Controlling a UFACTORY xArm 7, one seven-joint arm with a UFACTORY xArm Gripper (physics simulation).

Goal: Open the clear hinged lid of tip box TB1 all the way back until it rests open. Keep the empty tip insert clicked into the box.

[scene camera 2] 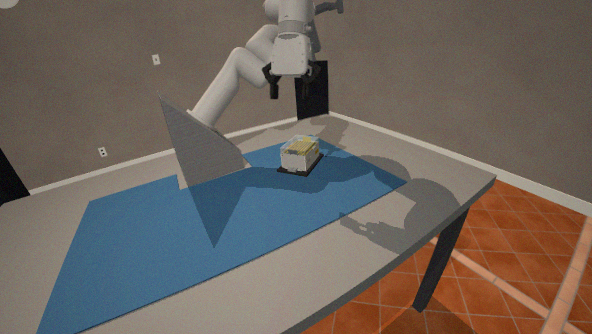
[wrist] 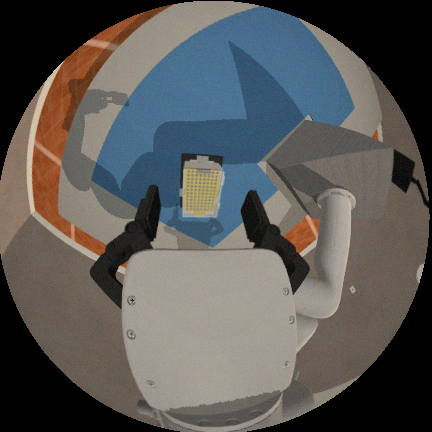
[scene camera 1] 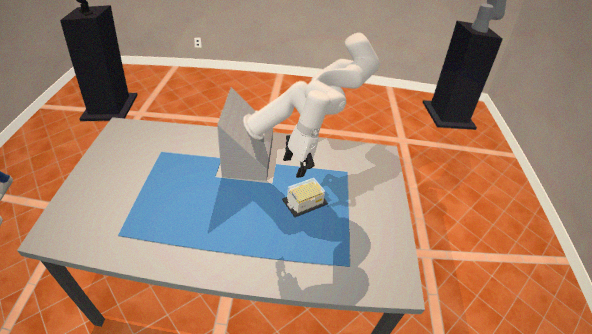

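Where they show: gripper, fingertip midpoint: (scene camera 2: 289,99) (wrist: 202,197) (scene camera 1: 293,168); arm's base, origin of the base link: (scene camera 2: 201,121) (wrist: 335,200) (scene camera 1: 253,127).
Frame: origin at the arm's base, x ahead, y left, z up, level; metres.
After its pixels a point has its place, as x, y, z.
Note:
Tip box TB1 (scene camera 1: 304,204) {0.351, 0.209, -0.105} (scene camera 2: 296,162) {0.336, 0.170, -0.115} (wrist: 194,164) {0.342, 0.173, -0.108} is a small whitish box on a black base (scene camera 1: 296,214) {0.371, 0.180, -0.142} (scene camera 2: 292,172) {0.337, 0.151, -0.142} (wrist: 188,157) {0.358, 0.173, -0.142}. Its yellow, hole-patterned tip insert (scene camera 1: 307,191) {0.293, 0.224, -0.093} (scene camera 2: 301,146) {0.292, 0.228, -0.092} (wrist: 201,192) {0.295, 0.220, -0.092} lies level in the box. The clear lid (scene camera 1: 298,184) {0.275, 0.188, -0.072} (scene camera 2: 288,144) {0.286, 0.181, -0.072} is down over the insert; its edges are faint. A small latch-like tab (wrist: 202,159) {0.328, 0.158, -0.133} shows at one short end in the wrist view. My gripper (scene camera 1: 294,165) {0.351, 0.152, 0.084} (scene camera 2: 289,95) {0.351, 0.152, 0.084} (wrist: 202,197) {0.351, 0.152, 0.084} is open and empty, above the box and apart from it, its fingers on either side of the box in the wrist view.
The blue mat (scene camera 1: 175,200) {0.302, -0.311, -0.149} (scene camera 2: 150,240) {0.345, -0.277, -0.149} (wrist: 200,85) {0.433, 0.004, -0.149} lies under the box on the grey table (scene camera 1: 80,200) {0.318, -0.737, -0.152} (scene camera 2: 300,280) {0.643, -0.066, -0.152}. The grey wedge-shaped arm mount (scene camera 1: 240,150) {0.165, -0.045, 0.006} (scene camera 2: 200,155) {0.163, -0.067, -0.063} (wrist: 330,150) {0.165, -0.044, 0.006} stands beside the box. Arm shadows fall across mat and table.

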